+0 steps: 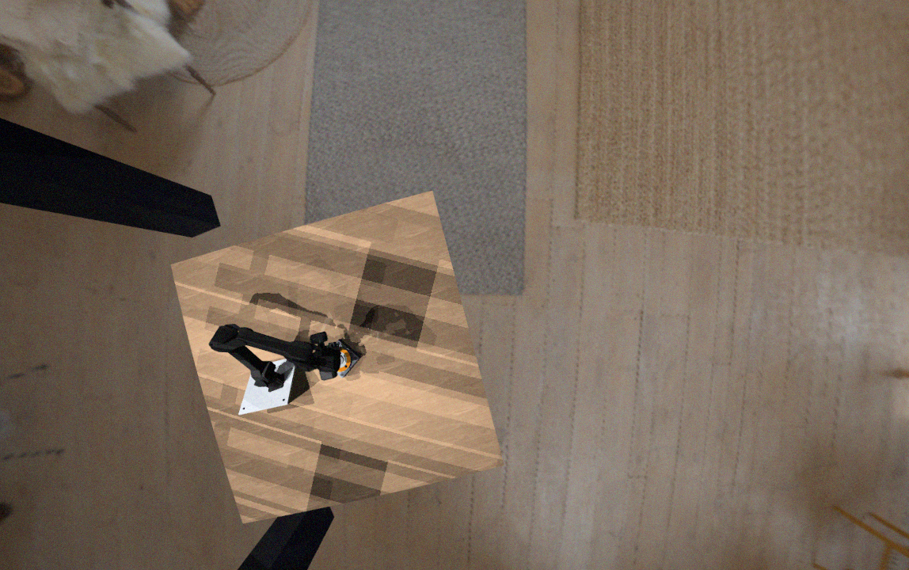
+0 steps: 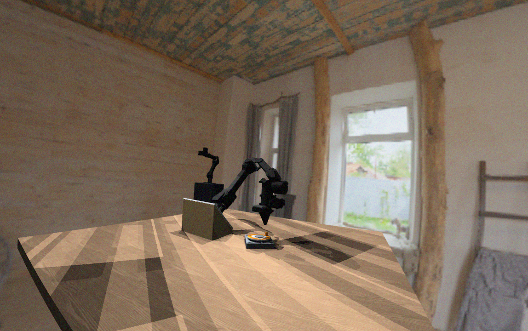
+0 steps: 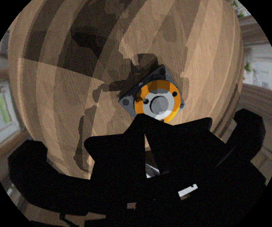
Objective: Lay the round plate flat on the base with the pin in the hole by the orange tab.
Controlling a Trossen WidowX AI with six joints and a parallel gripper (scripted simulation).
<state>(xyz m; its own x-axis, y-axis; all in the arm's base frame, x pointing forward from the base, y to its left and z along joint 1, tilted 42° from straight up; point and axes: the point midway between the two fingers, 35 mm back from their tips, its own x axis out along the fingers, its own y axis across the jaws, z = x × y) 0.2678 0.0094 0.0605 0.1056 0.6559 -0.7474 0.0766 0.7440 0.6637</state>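
My gripper tip is now 3 cm to the left of the round plate and 5 cm above it. The rest, counted from my gripper tip: dark base: 1 cm behind, 5 cm to the right, 6 cm below.
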